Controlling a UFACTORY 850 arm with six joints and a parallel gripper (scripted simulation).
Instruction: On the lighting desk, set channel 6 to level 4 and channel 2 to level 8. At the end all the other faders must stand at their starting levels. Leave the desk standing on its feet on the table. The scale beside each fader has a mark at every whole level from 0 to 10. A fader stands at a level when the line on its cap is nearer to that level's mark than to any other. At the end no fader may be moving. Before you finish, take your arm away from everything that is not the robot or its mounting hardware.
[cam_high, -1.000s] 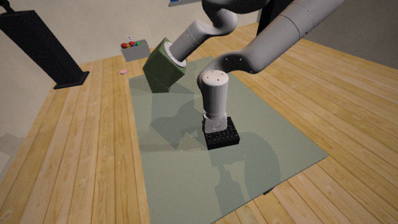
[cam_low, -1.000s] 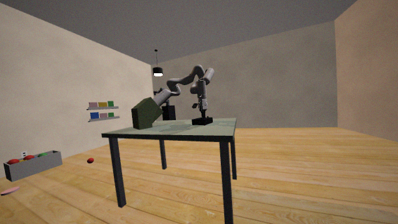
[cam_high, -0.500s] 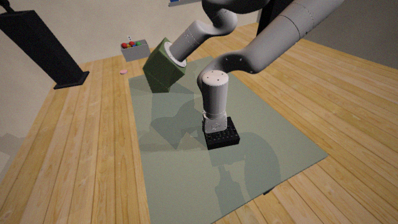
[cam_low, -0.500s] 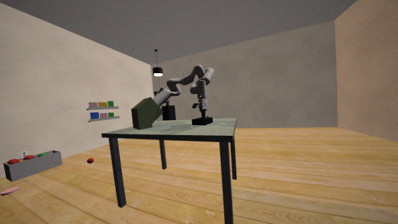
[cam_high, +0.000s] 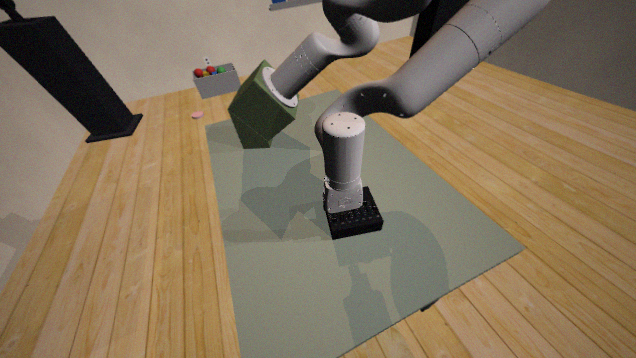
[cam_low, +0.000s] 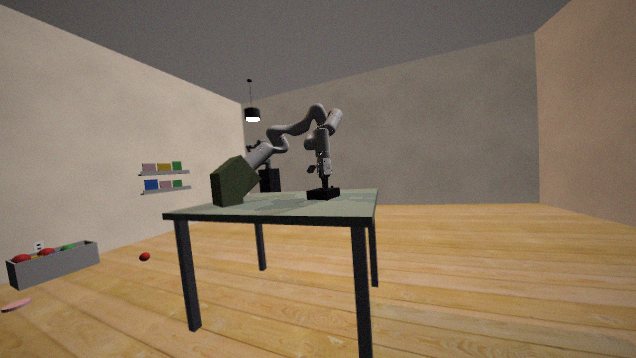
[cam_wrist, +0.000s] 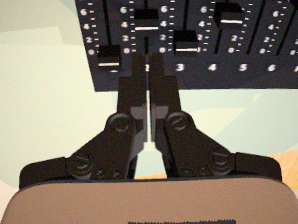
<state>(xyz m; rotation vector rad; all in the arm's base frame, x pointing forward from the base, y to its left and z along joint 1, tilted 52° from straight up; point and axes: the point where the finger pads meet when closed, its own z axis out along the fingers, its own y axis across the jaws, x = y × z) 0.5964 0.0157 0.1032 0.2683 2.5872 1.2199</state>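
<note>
Right now the channel 2 cap is 30 mm below my hand and 30 mm behind it. From my hand the other things lie so: channel 1 cap 30 mm below, 20 mm to the right, 10 mm behind; then channel 3 cap 30 mm below, 20 mm to the left, 10 mm behind; then channel 4 cap 50 mm to the left, 30 mm below, 30 mm behind.
</note>
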